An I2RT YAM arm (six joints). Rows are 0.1 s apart.
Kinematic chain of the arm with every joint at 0, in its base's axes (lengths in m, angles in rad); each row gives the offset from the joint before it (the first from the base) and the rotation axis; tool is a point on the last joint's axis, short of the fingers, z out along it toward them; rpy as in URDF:
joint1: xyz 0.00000 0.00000 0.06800 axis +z
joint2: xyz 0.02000 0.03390 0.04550 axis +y
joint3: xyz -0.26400 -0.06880 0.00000 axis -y
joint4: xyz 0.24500 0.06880 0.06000 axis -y
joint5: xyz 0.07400 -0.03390 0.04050 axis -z
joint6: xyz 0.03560 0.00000 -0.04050 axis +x
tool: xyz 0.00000 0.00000 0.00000 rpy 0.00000 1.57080 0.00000
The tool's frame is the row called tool.
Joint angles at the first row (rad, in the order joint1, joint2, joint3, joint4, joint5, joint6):
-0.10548 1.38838 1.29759 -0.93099 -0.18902 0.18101
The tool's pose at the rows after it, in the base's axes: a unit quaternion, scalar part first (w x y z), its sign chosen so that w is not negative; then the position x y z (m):
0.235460, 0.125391, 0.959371, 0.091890, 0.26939, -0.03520, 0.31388
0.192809, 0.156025, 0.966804, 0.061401, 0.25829, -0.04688, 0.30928
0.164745, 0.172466, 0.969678, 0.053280, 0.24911, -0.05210, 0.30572
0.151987, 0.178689, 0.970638, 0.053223, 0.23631, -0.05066, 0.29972
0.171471, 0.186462, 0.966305, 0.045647, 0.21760, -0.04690, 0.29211
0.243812, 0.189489, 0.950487, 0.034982, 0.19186, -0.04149, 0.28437
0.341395, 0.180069, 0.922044, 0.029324, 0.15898, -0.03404, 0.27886
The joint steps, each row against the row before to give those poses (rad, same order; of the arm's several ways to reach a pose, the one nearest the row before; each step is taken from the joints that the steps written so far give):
-0.04922 0.00002 0.00002 -0.07173 -0.00115 -0.02938
-0.04308 -0.00080 -0.00118 -0.09116 0.05532 -0.00303
-0.02519 -0.00839 -0.01183 -0.05492 0.01449 0.00037
-0.00573 -0.04079 -0.05222 -0.01452 0.00115 0.00457
0.00000 -0.09309 -0.10187 0.04960 0.01640 0.01678
0.00077 -0.16860 -0.15489 0.13544 0.02022 0.01603
0.00002 -0.22850 -0.16249 0.13847 0.00498 -0.00036

